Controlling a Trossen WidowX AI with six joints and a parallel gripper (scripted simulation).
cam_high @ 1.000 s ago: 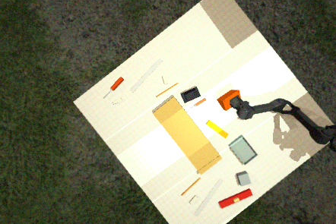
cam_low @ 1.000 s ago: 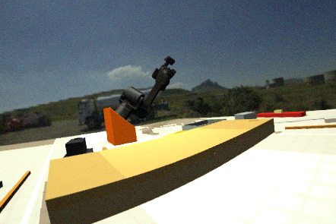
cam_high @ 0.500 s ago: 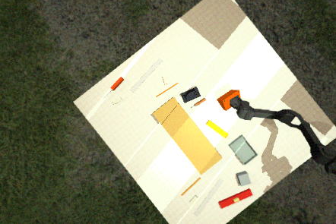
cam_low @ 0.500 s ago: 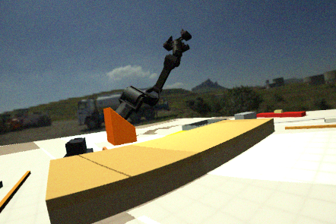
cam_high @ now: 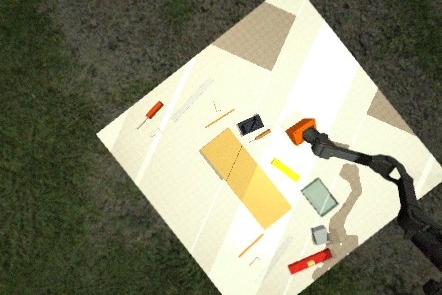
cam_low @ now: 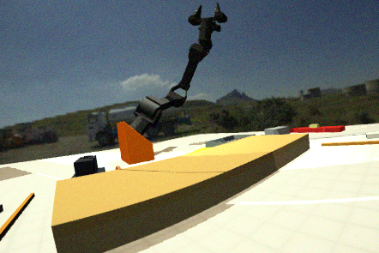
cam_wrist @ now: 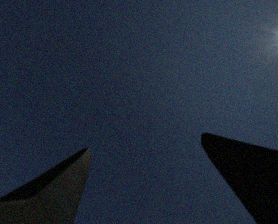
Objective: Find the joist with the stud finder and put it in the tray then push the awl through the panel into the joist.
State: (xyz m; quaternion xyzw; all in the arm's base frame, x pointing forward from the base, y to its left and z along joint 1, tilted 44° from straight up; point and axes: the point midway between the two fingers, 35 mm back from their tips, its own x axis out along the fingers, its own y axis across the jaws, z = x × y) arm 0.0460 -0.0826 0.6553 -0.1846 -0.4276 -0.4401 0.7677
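The stud finder is 18 cm ahead of my gripper tip, 56 cm to the right of it and 61 cm below it. Also, from my gripper tip: yellow bar (15 cm ahead, 27 cm to the right, 65 cm below); then pale teal tray (8 cm ahead, 6 cm to the right, 64 cm below); then grey block (17 cm ahead, 10 cm to the left, 64 cm below).
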